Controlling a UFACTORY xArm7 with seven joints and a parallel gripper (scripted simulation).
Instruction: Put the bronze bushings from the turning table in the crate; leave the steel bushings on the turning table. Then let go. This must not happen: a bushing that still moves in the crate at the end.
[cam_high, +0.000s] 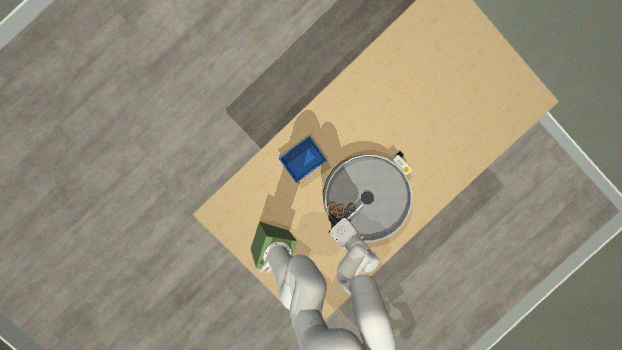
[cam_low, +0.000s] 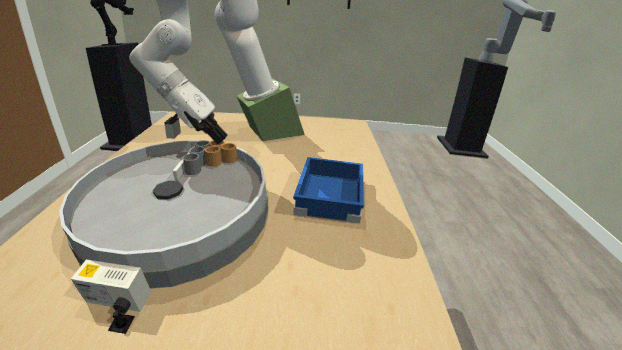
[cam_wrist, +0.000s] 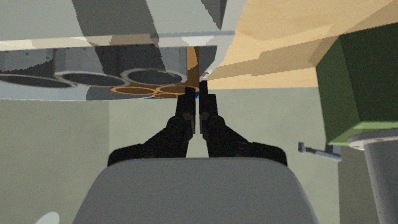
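Right now my hand is 7 cm short of the blue crate, 30 cm to the right of it and 8 cm above it. Round my hand: grey turning table 19 cm ahead, 5 cm to the right, 5 cm below.
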